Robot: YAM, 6 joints.
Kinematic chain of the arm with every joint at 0, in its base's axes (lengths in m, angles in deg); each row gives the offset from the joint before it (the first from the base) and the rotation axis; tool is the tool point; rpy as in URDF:
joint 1: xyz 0 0 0.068 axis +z
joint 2: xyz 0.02 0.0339 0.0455 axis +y
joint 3: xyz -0.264 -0.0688 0 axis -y
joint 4: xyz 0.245 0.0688 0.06 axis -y
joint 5: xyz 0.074 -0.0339 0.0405 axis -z
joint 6: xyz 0.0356 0 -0.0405 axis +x
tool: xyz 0 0 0 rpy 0 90 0
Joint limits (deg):
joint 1: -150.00..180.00
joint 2: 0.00..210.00
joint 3: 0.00..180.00
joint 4: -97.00..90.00
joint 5: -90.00..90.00
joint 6: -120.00..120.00
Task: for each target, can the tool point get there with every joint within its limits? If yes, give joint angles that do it. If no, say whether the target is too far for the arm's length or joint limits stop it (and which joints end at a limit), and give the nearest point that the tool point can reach.
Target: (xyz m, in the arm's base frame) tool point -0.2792 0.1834 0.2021
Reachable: yes | joints 140.86 96.57 45.19 37.94 -72.57 -46.53
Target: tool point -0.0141 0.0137 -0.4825
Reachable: no: joint limits stop it (at a limit: joint 2) | nearest point -0.0635 0.0617 -0.3430 | short by 0.156 m
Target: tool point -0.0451 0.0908 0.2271
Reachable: yes | joints 113.96 46.12 39.59 -76.10 -6.99 42.06
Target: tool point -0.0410 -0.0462 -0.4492
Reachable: no: joint limits stop it (at a limit: joint 2) | nearest point -0.0694 -0.0782 -0.3504 | short by 0.108 m
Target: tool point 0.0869 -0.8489 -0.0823
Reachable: no: too far | nearest point 0.0641 -0.6260 -0.0296 | short by 0.230 m
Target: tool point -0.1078 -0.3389 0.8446
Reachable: no: too far | nearest point -0.0852 -0.2679 0.6823 | short by 0.179 m
